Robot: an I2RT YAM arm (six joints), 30 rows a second.
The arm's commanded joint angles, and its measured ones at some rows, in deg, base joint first. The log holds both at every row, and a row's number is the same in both.
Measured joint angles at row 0:
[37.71, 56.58, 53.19, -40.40, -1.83, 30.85]
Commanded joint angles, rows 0 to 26:
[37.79, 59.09, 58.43, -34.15, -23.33, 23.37]
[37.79, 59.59, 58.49, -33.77, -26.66, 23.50]
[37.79, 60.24, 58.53, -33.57, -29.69, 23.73]
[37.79, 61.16, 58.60, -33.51, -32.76, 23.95]
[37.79, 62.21, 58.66, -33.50, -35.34, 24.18]
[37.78, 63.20, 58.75, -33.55, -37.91, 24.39]
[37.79, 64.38, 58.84, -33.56, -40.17, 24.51]
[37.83, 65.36, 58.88, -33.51, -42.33, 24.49]
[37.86, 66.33, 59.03, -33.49, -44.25, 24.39]
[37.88, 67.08, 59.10, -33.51, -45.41, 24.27]
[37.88, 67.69, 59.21, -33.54, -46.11, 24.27]
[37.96, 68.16, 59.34, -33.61, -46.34, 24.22]
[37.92, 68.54, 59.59, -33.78, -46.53, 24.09]
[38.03, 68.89, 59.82, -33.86, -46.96, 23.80]
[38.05, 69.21, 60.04, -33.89, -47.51, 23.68]
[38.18, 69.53, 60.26, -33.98, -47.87, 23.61]
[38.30, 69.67, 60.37, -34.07, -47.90, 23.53]
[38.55, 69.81, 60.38, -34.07, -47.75, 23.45]
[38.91, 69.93, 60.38, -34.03, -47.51, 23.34]
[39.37, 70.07, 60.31, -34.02, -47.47, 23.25]
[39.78, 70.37, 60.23, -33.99, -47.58, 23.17]
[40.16, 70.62, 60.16, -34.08, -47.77, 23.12]
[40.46, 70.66, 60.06, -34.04, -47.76, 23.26]
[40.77, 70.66, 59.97, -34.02, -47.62, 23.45]
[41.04, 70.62, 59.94, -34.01, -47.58, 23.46]
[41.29, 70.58, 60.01, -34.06, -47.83, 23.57]
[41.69, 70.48, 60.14, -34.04, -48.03, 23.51]
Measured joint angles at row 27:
[40.53, 70.89, 57.54, -37.06, -44.84, 24.56]
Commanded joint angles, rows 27 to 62:
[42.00, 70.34, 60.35, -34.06, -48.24, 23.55]
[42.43, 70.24, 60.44, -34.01, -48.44, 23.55]
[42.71, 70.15, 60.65, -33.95, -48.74, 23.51]
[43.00, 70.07, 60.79, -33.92, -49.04, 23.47]
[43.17, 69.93, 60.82, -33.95, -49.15, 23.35]
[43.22, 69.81, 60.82, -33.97, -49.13, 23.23]
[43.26, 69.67, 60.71, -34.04, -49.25, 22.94]
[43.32, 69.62, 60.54, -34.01, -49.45, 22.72]
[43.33, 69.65, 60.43, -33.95, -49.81, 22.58]
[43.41, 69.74, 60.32, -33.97, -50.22, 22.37]
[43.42, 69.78, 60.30, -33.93, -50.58, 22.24]
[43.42, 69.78, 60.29, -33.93, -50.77, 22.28]
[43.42, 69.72, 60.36, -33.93, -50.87, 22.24]
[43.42, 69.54, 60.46, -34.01, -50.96, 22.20]
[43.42, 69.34, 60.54, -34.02, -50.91, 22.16]
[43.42, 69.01, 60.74, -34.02, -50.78, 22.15]
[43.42, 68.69, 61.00, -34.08, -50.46, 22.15]
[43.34, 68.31, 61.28, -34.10, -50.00, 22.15]
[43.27, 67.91, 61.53, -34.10, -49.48, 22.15]
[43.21, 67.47, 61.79, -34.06, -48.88, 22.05]
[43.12, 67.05, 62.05, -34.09, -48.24, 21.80]
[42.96, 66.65, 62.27, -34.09, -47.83, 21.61]
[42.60, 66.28, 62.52, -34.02, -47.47, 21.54]
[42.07, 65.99, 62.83, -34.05, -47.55, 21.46]
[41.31, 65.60, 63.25, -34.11, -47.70, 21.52]
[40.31, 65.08, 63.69, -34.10, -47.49, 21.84]
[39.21, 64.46, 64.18, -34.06, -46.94, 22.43]
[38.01, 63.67, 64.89, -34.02, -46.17, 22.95]
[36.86, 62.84, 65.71, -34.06, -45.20, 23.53]
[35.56, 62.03, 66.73, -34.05, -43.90, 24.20]
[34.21, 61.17, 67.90, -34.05, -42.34, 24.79]
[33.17, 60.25, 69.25, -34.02, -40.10, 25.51]
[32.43, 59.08, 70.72, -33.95, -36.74, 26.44]
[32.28, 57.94, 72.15, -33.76, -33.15, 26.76]
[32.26, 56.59, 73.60, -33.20, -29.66, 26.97]
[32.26, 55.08, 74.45, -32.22, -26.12, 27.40]
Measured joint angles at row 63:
[32.95, 61.12, 67.88, -37.01, -39.03, 24.36]
